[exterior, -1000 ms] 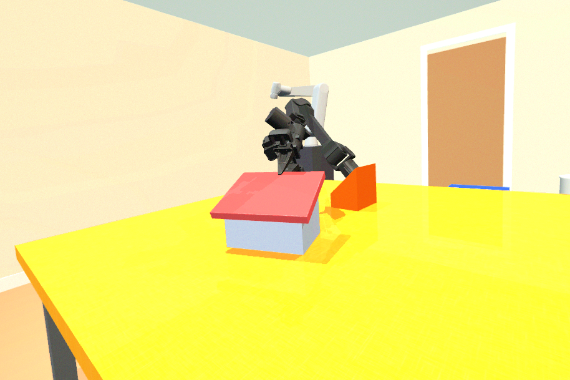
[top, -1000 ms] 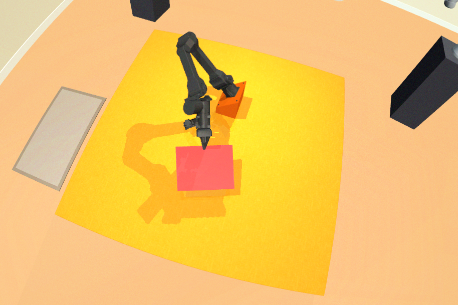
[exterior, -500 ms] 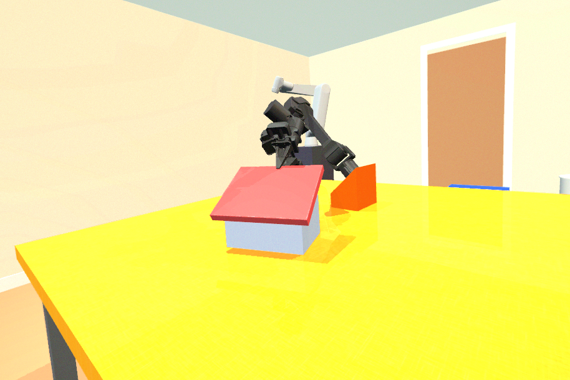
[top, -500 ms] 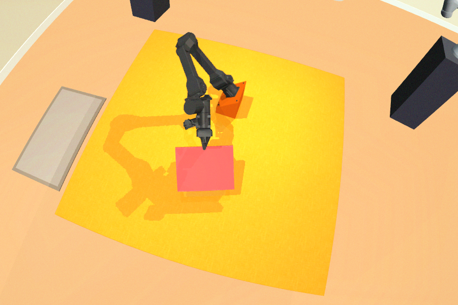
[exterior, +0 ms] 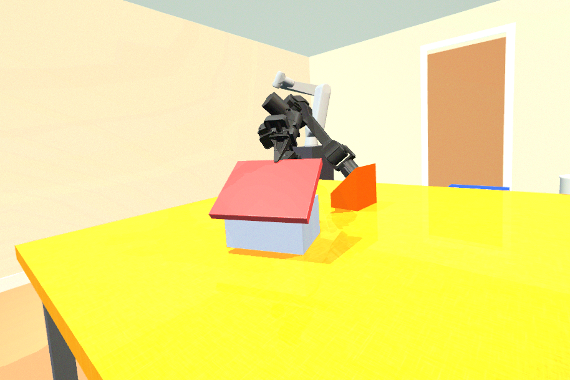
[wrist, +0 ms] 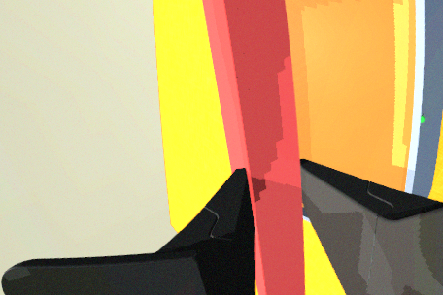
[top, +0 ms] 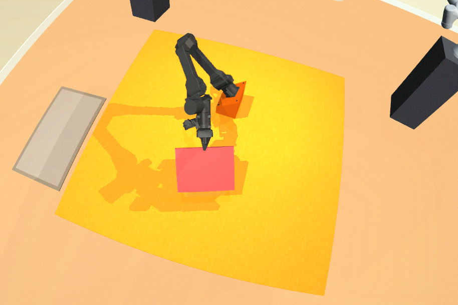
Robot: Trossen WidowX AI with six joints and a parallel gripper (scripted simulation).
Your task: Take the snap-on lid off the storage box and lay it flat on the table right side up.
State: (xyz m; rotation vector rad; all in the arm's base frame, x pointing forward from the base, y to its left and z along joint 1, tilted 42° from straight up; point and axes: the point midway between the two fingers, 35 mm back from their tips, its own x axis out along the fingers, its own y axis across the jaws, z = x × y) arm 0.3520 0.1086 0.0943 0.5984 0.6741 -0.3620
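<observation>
Now: the red lid 60 mm ahead of my gripper tip, 30 mm to the left of it and 50 mm below it. Also, from my gripper tip: pale blue storage box 30 mm ahead, 20 mm to the left, 140 mm below.
</observation>
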